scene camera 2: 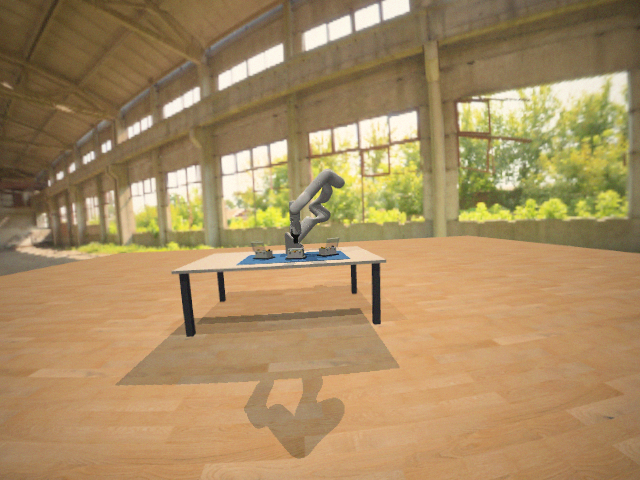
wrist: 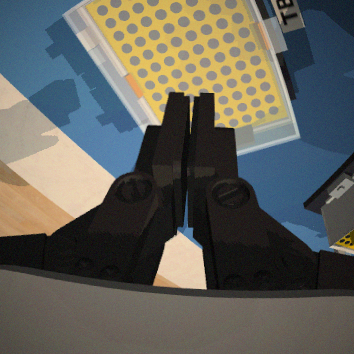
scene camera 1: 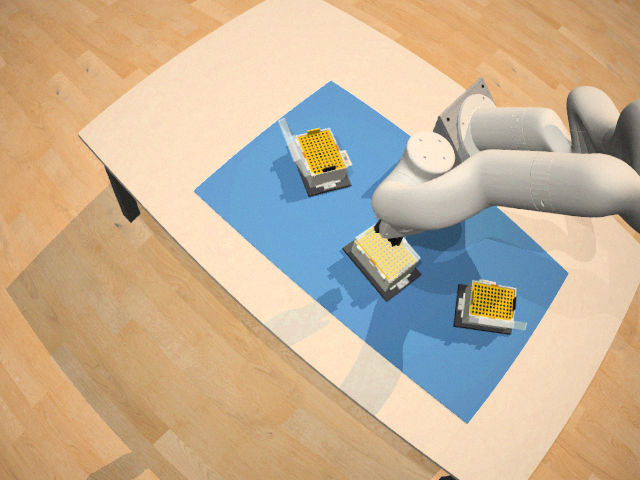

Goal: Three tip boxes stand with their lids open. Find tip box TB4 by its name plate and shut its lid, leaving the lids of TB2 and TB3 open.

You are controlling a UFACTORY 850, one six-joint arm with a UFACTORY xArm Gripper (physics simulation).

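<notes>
The middle tip box (scene camera 1: 385,254) (scene camera 2: 295,253) (wrist: 185,55) has its clear lid lying flat over the yellow tip rack. In the wrist view its name plate (wrist: 289,14) shows "TB", with the last character cut off. My gripper (scene camera 1: 394,240) (scene camera 2: 295,240) (wrist: 192,123) is shut and empty, above the edge of this box nearer the arm base. The upper left box (scene camera 1: 320,151) (scene camera 2: 263,254) has its lid (scene camera 1: 287,135) (scene camera 2: 257,246) standing open. The right box (scene camera 1: 492,300) (scene camera 2: 327,251) (wrist: 338,220) also has its lid (scene camera 1: 520,326) (scene camera 2: 333,241) open. Their plates cannot be read.
The boxes stand on a blue mat (scene camera 1: 242,191) (scene camera 2: 248,260) on a pale table (scene camera 1: 170,129) (scene camera 2: 206,262). The arm (scene camera 1: 516,180) (scene camera 2: 308,198) reaches over the mat from its base behind and hides part of the middle area in scene camera 1.
</notes>
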